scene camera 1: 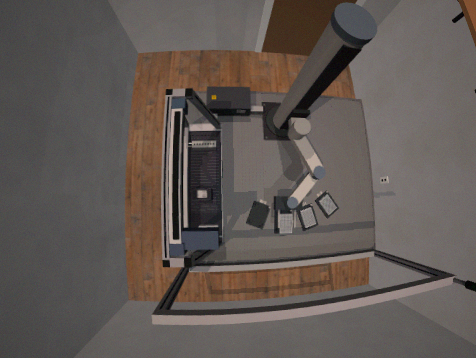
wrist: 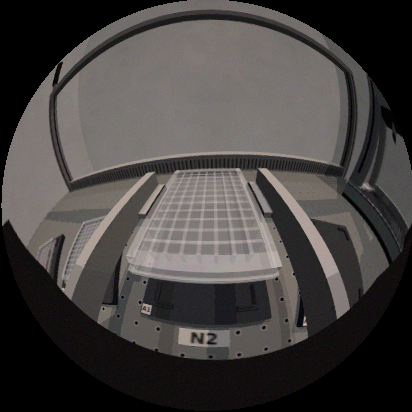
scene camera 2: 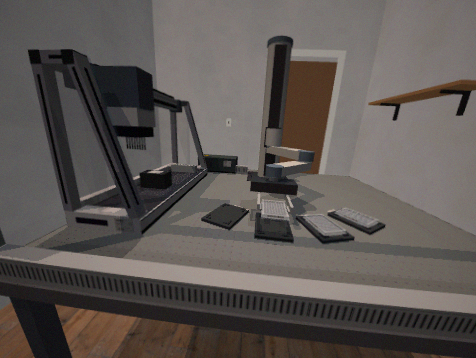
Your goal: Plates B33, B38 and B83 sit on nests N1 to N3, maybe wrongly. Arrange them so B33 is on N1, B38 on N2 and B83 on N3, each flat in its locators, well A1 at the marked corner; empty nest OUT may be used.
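Frame: origin at the arm's base, x ahead, y left, z up, level; centimetres.
Seen in the pictures: gripper, fingertip midpoint: point(scene camera 1: 286, 227) point(wrist: 204, 177) point(scene camera 2: 274, 208); arm's base at its link origin: point(scene camera 1: 282, 121).
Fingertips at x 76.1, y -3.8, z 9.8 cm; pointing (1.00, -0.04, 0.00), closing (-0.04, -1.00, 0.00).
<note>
Offsets run from my fingertips to a thing's top centre. "pt": to the spot under its first point.
My gripper point(scene camera 1: 286, 221) point(scene camera 2: 274, 205) point(wrist: 204, 177) is shut on a clear gridded plate @[dx -2.3, dy +0.1, dz -0.5 cm] point(scene camera 1: 285, 225) point(scene camera 2: 274, 209) point(wrist: 205, 220), held level above nest N2 @[dx -3.1, dy +0.2, dz -6.9 cm] point(scene camera 2: 273, 231) point(wrist: 215, 300). Its code cannot be read. The A1 mark @[dx -10.4, dy +6.0, dz -7.4 cm] point(wrist: 146, 308) of N2 is at the nest's lower left in the wrist view. Nest N3 @[dx -8.3, dy -17.1, dz -6.9 cm] point(scene camera 1: 257, 214) point(scene camera 2: 225, 215) point(wrist: 340, 250), beside N2, is dark and bears no plate. On the other side of N2, one plate @[dx -5.0, dy +18.5, dz -5.9 cm] point(scene camera 1: 307, 217) point(scene camera 2: 327, 224) sits in the nearer nest and another plate @[dx -13.4, dy +34.5, dz -5.9 cm] point(scene camera 1: 327, 204) point(scene camera 2: 356, 217) in the farther; their codes and nest labels are unreadable.
A framed deck machine point(scene camera 1: 176, 175) point(scene camera 2: 52, 140) stands left of the nests, with a black block @[pt dx -19.6, dy -51.6, dz +1.3 cm] point(scene camera 2: 156, 178) on its deck. A dark box @[pt dx -85.7, dy -36.4, dz +2.9 cm] point(scene camera 1: 228, 100) point(scene camera 2: 221, 163) stands at the back beside the arm's column point(scene camera 1: 317, 70) point(scene camera 2: 278, 100). A raised rim runs along the table's front.
</note>
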